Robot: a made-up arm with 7 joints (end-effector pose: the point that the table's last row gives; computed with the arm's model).
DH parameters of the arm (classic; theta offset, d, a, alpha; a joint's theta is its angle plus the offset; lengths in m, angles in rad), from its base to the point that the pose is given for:
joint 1: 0 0.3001 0 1.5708
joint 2: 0 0.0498 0 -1.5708
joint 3: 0 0.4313 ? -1.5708
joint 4: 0 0.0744 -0.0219 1.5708
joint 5: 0 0.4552 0 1.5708
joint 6: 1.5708 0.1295 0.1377 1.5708
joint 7: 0 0.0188 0 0
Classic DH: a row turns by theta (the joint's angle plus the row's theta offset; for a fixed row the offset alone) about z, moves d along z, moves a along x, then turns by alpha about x.
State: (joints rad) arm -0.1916 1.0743 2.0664 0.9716 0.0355 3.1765 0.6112
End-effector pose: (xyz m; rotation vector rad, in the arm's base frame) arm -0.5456 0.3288 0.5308 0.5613 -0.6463 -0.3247
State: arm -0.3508 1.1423 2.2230 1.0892 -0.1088 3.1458 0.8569
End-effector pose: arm -0.5145 0.4124 0.4394 0.2705 -0.9604 -0.1484
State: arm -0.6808 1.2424 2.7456 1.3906 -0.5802 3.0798 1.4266
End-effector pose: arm -0.4578 0.4902 0.2180 -0.6458 -1.2984 0.5873
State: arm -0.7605 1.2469 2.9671 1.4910 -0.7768 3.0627 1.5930
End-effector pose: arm -0.4781 0.4635 0.1709 -0.8716 -1.2862 0.9522
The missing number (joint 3, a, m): 0.0313
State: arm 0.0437 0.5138 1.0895 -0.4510 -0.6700 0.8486 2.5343
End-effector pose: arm -0.5777 -0.3890 0.9522 0.0705 -0.0661 -0.0260
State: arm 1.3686 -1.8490 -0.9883 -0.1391 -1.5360 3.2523 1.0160
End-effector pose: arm 0.0175 0.7145 0.1285 0.5315 -2.3722 0.1034
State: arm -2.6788 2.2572 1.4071 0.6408 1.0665 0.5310 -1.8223
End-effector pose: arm 0.8205 -0.0057 -0.1635 1.1904 2.1070 -0.9959
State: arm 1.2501 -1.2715 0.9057 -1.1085 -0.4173 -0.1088 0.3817
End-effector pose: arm 0.6385 0.3629 0.7545 -1.9601 -0.1888 -0.3390
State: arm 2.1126 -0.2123 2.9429 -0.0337 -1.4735 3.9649 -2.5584
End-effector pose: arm -0.1057 0.2697 1.0304 -2.7521 0.0643 -1.1321
